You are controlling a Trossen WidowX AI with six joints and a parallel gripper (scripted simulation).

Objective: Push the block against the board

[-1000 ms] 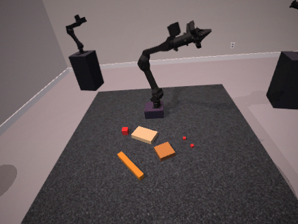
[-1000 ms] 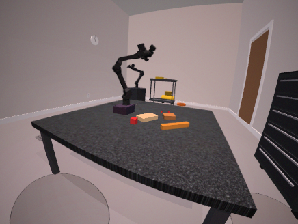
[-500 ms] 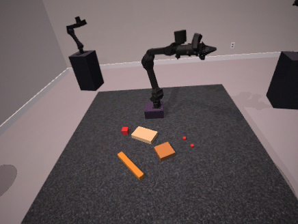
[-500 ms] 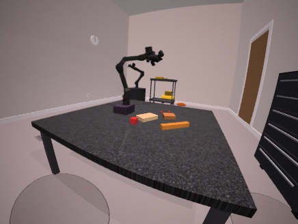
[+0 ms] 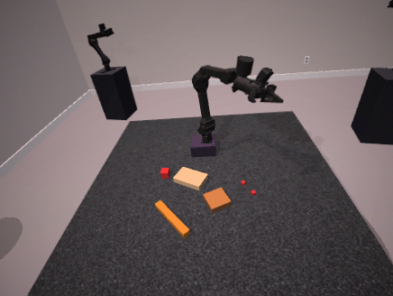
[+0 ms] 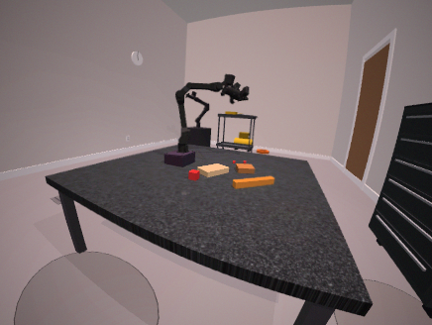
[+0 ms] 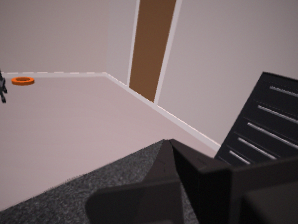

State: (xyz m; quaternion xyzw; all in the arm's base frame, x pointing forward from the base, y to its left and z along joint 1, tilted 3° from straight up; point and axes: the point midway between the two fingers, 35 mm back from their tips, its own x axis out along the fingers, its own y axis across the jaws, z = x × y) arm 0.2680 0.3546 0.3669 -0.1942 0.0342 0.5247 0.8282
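Now: gripper tip 440 mm above the tan flat block, 410 mm to the left of it and 10 mm short of it. From my gripper tip the other things lie so: red cube 550 mm to the right, 430 mm below; then long orange board 440 mm below, 420 mm to the right, 270 mm ahead; then orange-brown square block 440 mm below, 240 mm to the right, 130 mm ahead.
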